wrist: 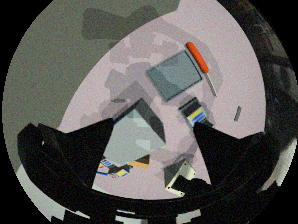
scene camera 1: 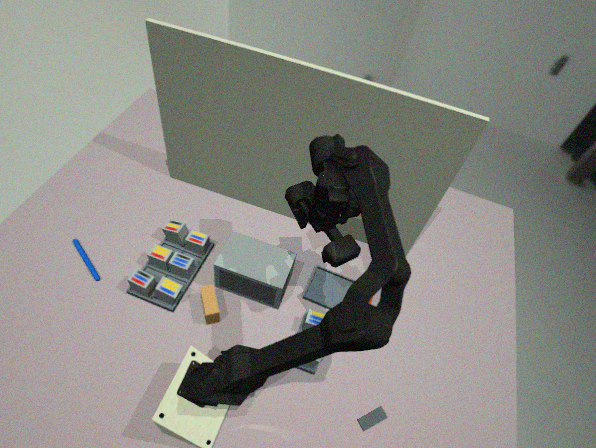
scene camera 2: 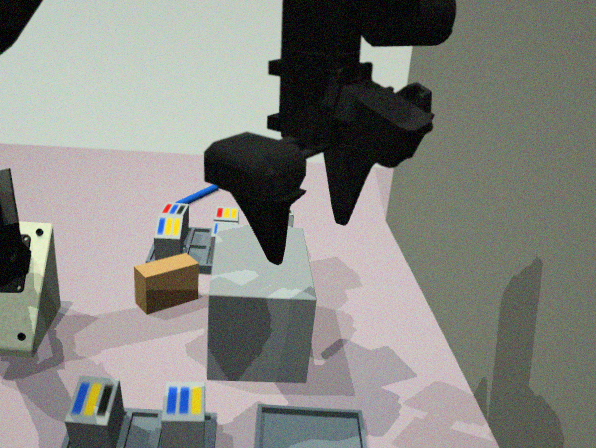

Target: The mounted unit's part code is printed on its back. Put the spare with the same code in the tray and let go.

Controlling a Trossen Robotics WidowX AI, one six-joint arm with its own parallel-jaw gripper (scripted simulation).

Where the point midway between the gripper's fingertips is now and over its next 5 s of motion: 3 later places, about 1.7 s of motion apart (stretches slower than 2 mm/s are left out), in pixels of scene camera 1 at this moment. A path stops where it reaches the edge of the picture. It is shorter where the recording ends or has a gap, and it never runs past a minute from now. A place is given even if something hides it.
My gripper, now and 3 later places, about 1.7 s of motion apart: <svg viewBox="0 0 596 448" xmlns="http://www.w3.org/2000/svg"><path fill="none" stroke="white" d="M313 244L328 315L324 325L345 276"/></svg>
